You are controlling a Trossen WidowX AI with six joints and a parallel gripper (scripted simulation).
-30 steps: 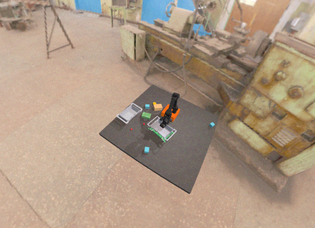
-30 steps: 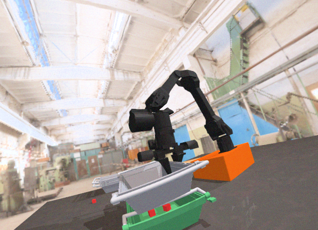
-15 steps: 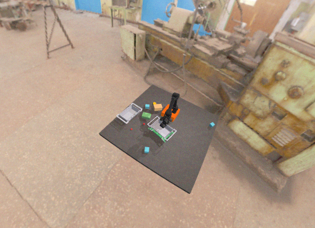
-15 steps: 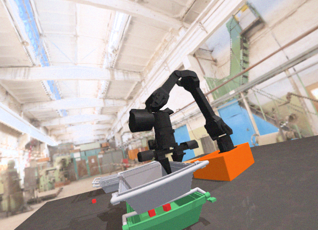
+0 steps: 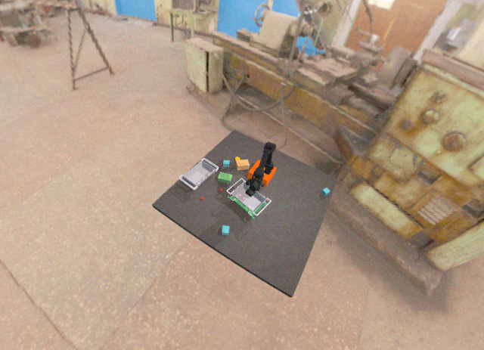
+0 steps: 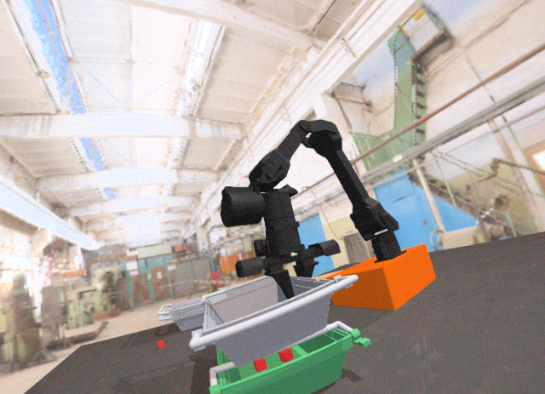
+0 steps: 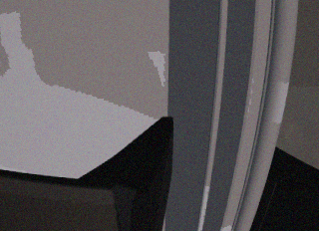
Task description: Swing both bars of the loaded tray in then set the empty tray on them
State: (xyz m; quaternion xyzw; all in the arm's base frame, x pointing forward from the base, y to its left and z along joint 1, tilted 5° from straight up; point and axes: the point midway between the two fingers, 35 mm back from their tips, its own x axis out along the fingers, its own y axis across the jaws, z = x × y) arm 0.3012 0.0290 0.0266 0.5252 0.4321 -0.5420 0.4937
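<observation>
Right now the grey tray is 70 mm ahead of my gripper tip, 10 mm to the right of it and 30 mm above it. Round my gripper tip: tan block (270 mm behind, 290 mm to the right, 60 mm below); then green block (40 mm behind, 330 mm to the right, 70 mm below).
</observation>
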